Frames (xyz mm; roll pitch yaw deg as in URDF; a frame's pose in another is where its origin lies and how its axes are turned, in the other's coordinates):
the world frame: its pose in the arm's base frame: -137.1 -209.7 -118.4 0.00 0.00 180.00
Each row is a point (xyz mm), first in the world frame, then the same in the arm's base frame.
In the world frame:
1: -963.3 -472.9 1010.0
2: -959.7 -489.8 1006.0
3: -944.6 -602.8 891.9
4: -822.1 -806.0 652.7
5: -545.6 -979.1 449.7
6: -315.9 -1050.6 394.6
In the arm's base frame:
1: 826.2 263.2 891.6
2: 822.6 280.1 887.6
3: 807.5 393.1 773.5
4: 685.0 596.3 534.3
5: 408.5 769.4 331.3
6: 178.8 840.9 276.2

